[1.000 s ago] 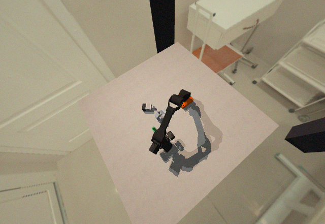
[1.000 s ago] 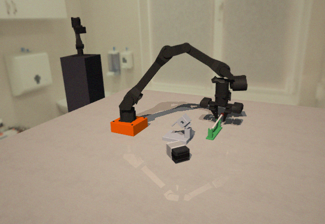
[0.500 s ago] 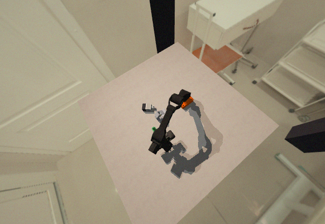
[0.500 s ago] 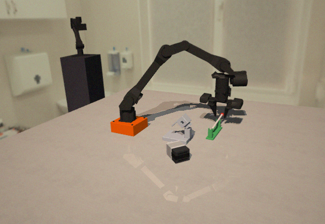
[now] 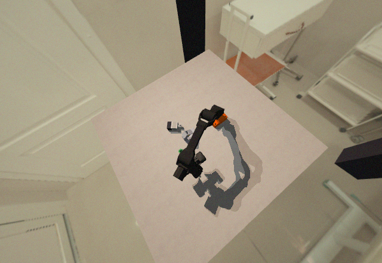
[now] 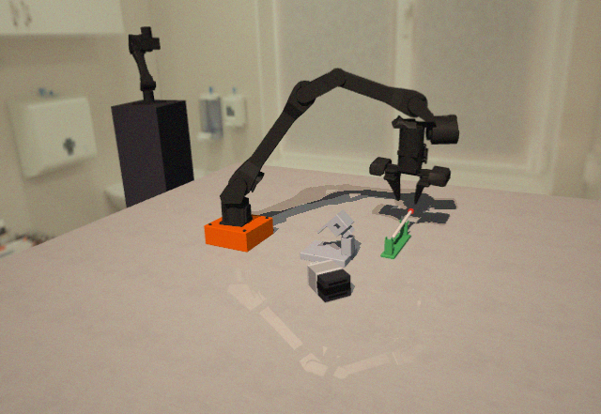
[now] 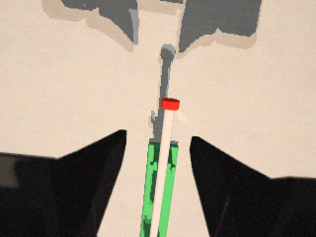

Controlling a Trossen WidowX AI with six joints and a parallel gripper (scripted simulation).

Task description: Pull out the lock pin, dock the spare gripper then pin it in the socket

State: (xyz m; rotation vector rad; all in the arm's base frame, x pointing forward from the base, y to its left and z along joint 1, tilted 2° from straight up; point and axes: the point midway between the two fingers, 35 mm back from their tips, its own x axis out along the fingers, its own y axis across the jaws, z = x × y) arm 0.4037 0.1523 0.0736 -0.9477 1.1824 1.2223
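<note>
The green stand lies 10 cm to the right of my gripper tip, 6 cm below it and 1 cm behind it. Round my gripper tip: grey mount 20 cm to the right, 13 cm behind, 2 cm below; then spare gripper 34 cm to the right, 11 cm behind, 6 cm below.
</note>
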